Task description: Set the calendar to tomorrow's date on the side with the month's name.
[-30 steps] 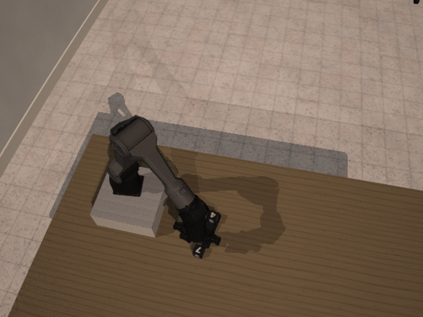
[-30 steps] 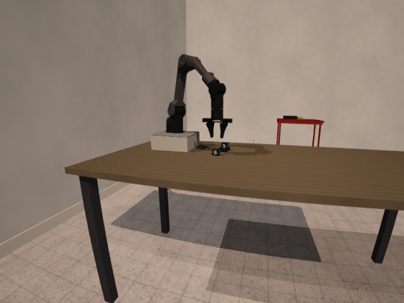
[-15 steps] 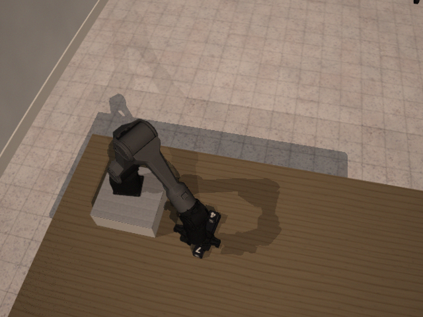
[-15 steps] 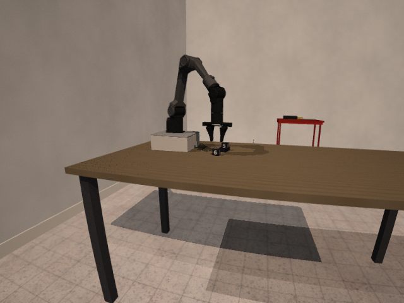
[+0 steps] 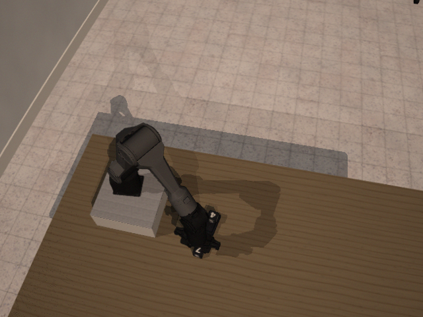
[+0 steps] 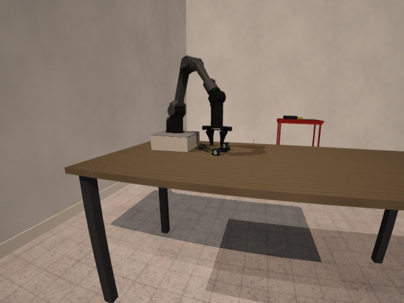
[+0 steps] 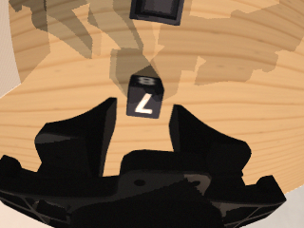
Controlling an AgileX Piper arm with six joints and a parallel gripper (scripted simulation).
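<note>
My hand is 40 mm above the black number cube. Round my hand: tray (30 mm ahead, 110 mm to the left, 40 mm below).
</note>
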